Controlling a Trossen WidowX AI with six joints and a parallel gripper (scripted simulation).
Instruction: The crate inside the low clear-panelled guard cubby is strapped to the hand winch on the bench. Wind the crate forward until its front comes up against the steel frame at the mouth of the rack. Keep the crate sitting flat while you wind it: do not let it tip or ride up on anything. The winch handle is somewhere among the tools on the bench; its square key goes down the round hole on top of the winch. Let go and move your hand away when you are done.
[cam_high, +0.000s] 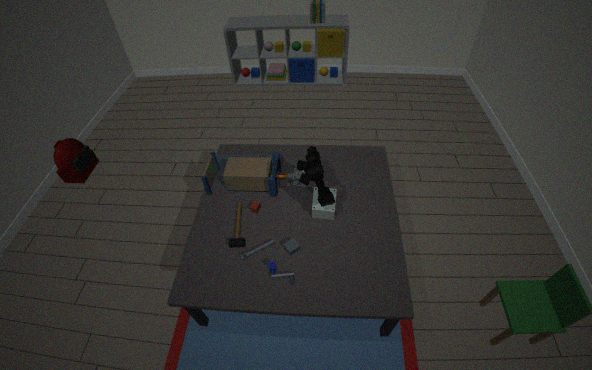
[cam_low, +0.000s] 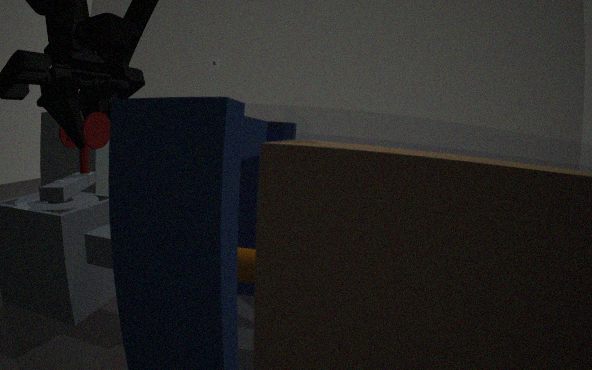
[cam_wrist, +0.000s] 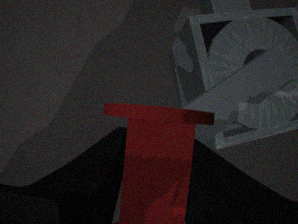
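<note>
My gripper tip is now 30 mm to the left of the grey winch handle and 30 mm above it. The rest, counted from my gripper tip: red knob: 10 mm behind; grey winch: 100 mm to the right, 100 mm below, 10 mm ahead; blue steel frame: 190 mm ahead, 80 mm to the right, 20 mm below.
</note>
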